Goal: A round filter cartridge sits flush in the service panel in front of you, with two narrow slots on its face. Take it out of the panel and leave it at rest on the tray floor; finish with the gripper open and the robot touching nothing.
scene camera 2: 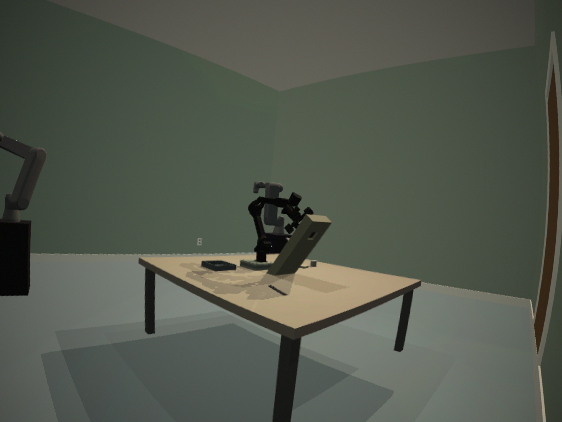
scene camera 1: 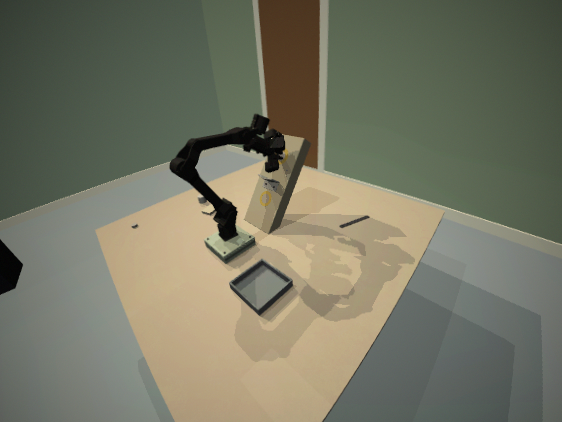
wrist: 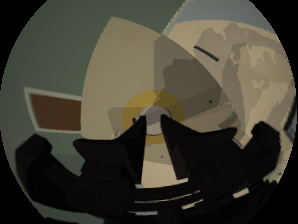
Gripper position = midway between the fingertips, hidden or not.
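Note:
I can see my gripper (scene camera 1: 282, 156), and the wrist view shows me the gripper (wrist: 152, 117) too. There is a dark square tray (scene camera 1: 259, 286). I also see a tan service panel (scene camera 2: 312, 228), and in the wrist view I find the panel (wrist: 133, 66) again.

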